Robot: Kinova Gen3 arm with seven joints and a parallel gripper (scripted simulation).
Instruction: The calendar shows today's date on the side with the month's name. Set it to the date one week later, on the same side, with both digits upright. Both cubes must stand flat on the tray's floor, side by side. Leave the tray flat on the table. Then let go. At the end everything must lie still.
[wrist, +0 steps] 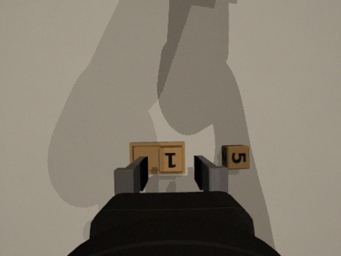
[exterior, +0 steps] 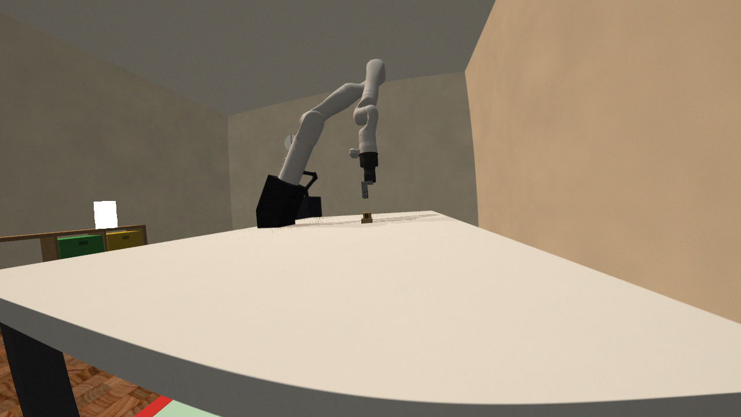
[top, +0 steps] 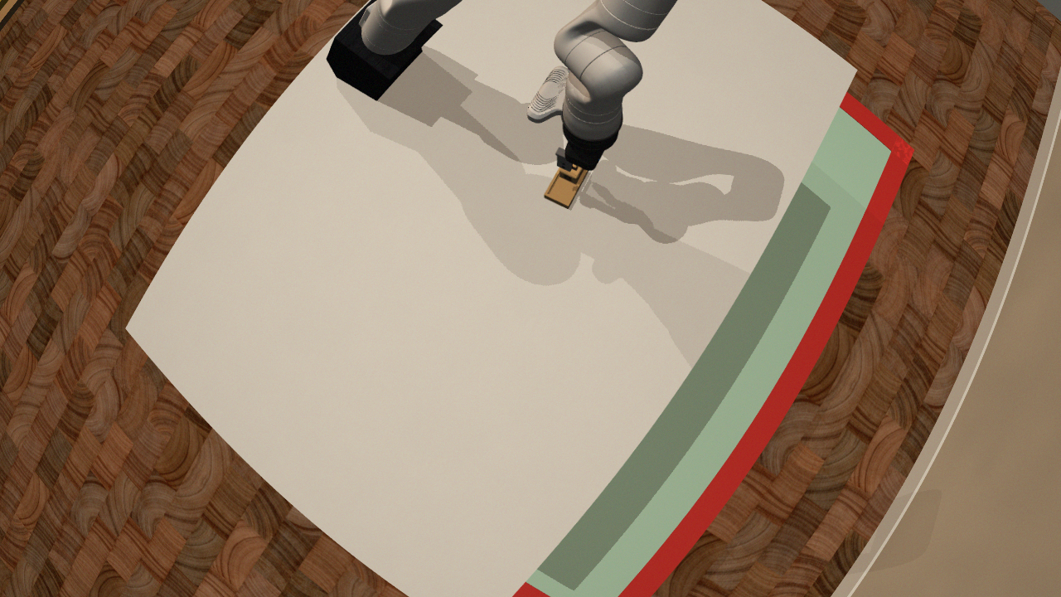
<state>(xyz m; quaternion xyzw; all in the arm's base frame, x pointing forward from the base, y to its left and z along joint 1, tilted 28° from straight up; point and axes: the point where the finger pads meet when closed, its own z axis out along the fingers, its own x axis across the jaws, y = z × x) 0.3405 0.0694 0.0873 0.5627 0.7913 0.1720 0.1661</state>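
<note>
Right now my hand is 1 cm short of the wooden tray, 2 cm to the left of it and 11 cm above it.
</note>
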